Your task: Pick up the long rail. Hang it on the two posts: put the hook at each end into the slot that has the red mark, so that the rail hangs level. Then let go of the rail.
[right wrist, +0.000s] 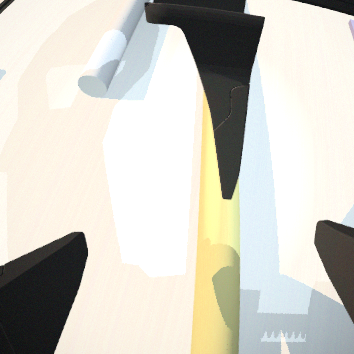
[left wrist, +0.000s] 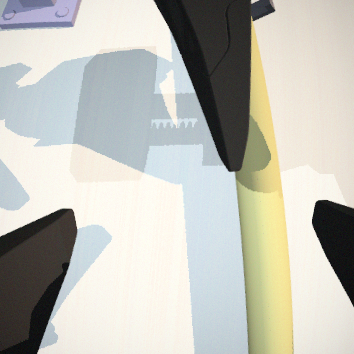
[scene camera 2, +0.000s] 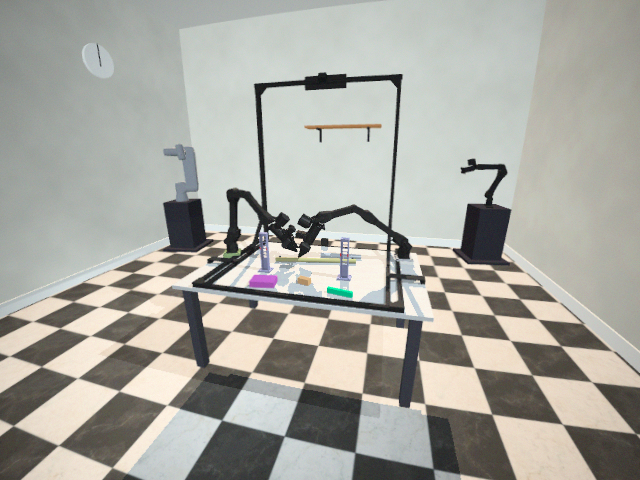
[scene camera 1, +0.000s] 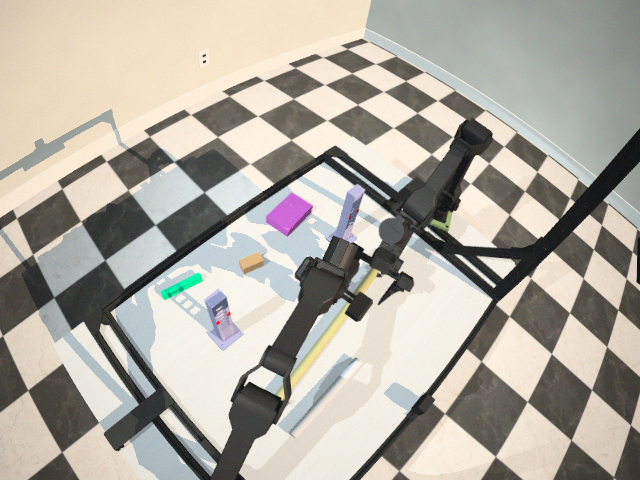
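Where they show: left gripper, fingertip midpoint: [right wrist: 322,205] [left wrist: 197,216] [scene camera 2: 300,254]; right gripper, fingertip midpoint: [right wrist: 201,238] [left wrist: 340,147] [scene camera 2: 297,249] [scene camera 1: 362,295]; left arm's base, origin of the base link: [scene camera 2: 403,257]; right arm's base, origin of the base link: [scene camera 2: 232,251] [scene camera 1: 437,212].
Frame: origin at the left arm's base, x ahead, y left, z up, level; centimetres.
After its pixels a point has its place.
The long yellow rail [scene camera 1: 323,336] @(x 49.4, y 7.0, z -0.4 cm) [scene camera 2: 316,260] @(x 51.2, y 7.7, z -1.2 cm) [left wrist: 267,265] @(x 57.8, y 7.1, z -0.3 cm) [right wrist: 215,220] @(x 60.2, y 6.5, z -0.3 cm) lies on the table under both arms; its end hooks are not clear. Two lilac posts stand upright: one [scene camera 1: 223,317] @(x 34.1, y 24.9, z 11.3 cm) [scene camera 2: 344,258] @(x 34.6, y 25.3, z 7.7 cm), the other [scene camera 1: 351,211] @(x 75.8, y 19.9, z 13.0 cm) [scene camera 2: 264,252] @(x 78.2, y 20.0, z 7.8 cm). Red marks show on both in scene camera 1. My left gripper [scene camera 2: 301,253] @(x 60.3, y 10.9, z 3.4 cm) [left wrist: 197,216] @(x 60.3, y 10.9, z 3.4 cm) is open and empty above the rail, which is nearer its right-hand finger in its wrist view. My right gripper [scene camera 2: 295,249] @(x 62.6, y 5.4, z 4.1 cm) [right wrist: 201,238] @(x 62.6, y 5.4, z 4.1 cm) is open and empty, with the rail passing between its fingers' sides below. Their fingertips are partly hidden in scene camera 1.
The two grippers are very close together; a dark finger enters each wrist view from the top. A grey-white rod [scene camera 1: 325,397] @(x 37.0, y -2.8, z -0.3 cm) [right wrist: 107,60] @(x 47.9, y -2.7, z -0.6 cm) lies beside the rail. A magenta box [scene camera 1: 289,213] @(x 72.9, y 36.9, z 0.2 cm), an orange block [scene camera 1: 251,262] @(x 53.4, y 34.0, z 0.2 cm) and a green cylinder [scene camera 1: 181,286] @(x 35.6, y 43.4, z -0.4 cm) lie beyond the posts.
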